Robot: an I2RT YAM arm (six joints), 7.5 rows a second.
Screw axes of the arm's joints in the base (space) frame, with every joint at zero. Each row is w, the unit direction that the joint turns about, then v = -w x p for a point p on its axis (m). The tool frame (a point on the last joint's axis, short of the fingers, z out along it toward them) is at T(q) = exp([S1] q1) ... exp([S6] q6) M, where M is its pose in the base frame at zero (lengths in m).
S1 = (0, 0, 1, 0, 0, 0)
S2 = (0, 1, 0, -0.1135, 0, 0.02)
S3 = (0, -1, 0, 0.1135, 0, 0.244)
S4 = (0, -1, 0, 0.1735, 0, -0.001)
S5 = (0, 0, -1, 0, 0.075, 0)
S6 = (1, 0, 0, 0, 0.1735, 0)
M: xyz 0.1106 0 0.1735 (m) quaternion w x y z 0.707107 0 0.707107 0
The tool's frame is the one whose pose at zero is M.
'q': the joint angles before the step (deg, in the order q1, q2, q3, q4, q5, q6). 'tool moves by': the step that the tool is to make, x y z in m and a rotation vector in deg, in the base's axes. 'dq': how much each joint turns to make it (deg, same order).
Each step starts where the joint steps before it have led.
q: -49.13, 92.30, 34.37, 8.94, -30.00, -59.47
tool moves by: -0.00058, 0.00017, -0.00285, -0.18, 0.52, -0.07
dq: -0.02, 0.46, -0.25, 0.33, 0.42, -0.34
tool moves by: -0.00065, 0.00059, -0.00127, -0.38, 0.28, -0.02
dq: 0.02, 0.05, -0.31, 0.31, 0.38, -0.31
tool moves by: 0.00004, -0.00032, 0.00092, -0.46, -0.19, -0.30
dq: 0.00, -0.18, -0.09, 0.44, 0.31, 0.14
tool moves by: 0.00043, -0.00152, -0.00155, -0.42, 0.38, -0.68
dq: -0.04, 0.54, 0.09, 0.58, 0.84, 0.12
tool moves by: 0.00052, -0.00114, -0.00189, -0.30, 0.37, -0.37
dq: 0.00, 0.59, 0.09, 0.47, 0.60, -0.04
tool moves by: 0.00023, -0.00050, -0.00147, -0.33, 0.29, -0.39
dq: 0.04, 0.37, -0.06, 0.51, 0.61, 0.04
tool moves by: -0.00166, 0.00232, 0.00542, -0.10, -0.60, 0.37
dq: -0.01, -1.70, -0.29, -0.95, -0.54, -0.03
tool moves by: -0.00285, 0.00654, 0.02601, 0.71, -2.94, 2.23
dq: 0.05, -6.33, 0.88, -5.70, -3.45, 0.24
